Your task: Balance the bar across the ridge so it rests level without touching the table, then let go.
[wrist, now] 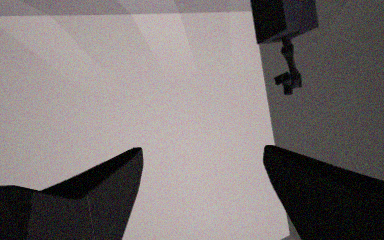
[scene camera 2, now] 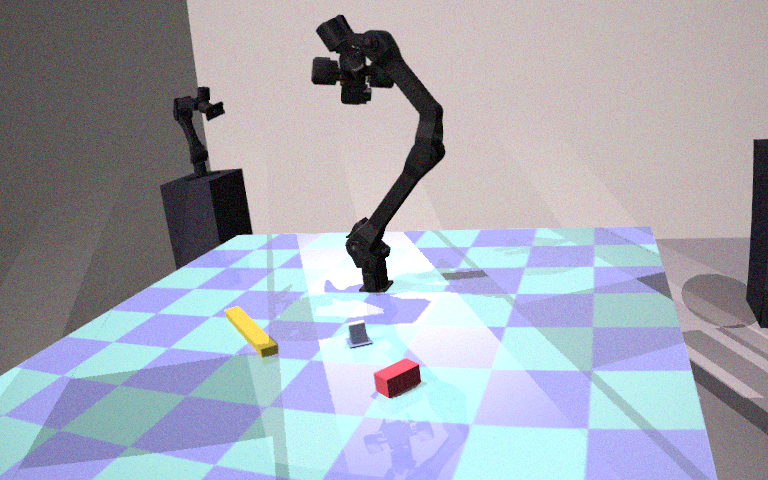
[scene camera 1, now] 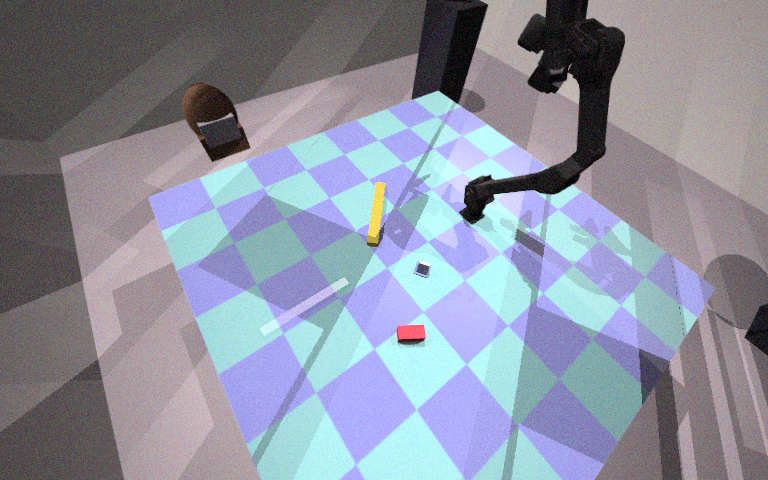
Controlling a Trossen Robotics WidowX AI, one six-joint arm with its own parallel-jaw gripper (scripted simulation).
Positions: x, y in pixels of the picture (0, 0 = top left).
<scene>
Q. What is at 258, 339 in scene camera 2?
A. A yellow bar.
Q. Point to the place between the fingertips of the gripper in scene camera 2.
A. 353, 79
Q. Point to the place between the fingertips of the gripper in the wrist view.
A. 203, 154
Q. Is the gripper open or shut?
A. Open.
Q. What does the gripper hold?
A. Nothing.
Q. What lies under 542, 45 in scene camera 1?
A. The gripper.
</scene>
